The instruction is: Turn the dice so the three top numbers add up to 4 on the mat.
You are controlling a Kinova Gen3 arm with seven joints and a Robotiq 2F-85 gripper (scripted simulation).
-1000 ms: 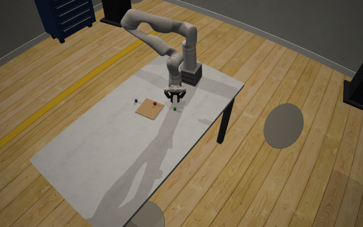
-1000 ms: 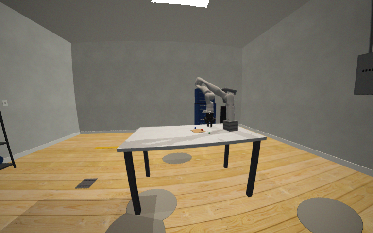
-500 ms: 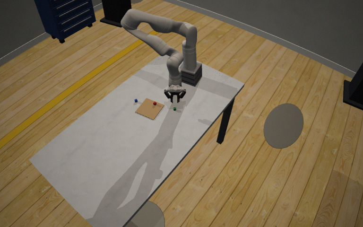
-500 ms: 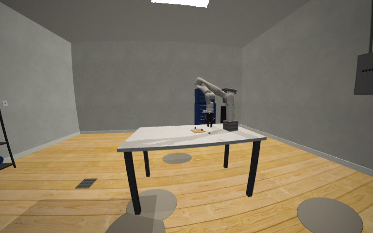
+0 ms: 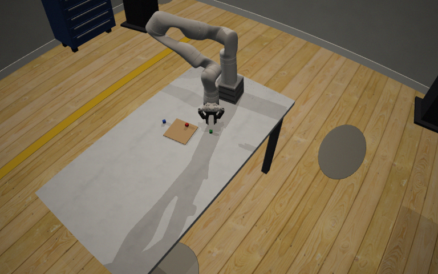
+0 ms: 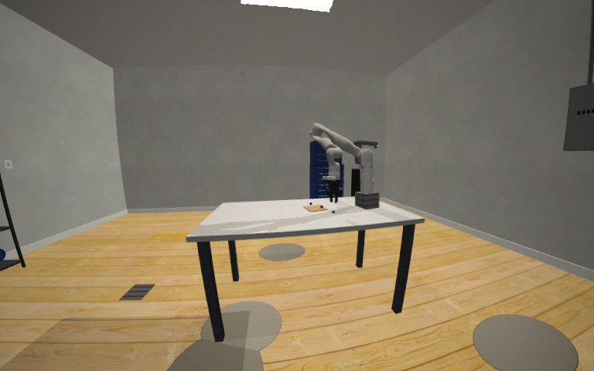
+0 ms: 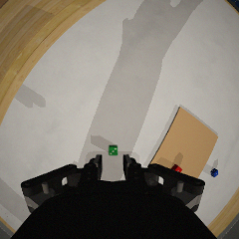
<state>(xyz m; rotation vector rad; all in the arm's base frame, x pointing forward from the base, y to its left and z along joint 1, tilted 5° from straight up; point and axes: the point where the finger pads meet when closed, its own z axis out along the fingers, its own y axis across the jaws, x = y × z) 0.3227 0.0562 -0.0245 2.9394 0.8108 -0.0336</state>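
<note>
The green die is 8 cm below my hand. Also, from my hand: blue die 6 cm ahead, 27 cm to the right, 8 cm below; then tan mat 7 cm ahead, 15 cm to the right, 9 cm below; then red die 3 cm ahead, 14 cm to the right, 8 cm below.
</note>
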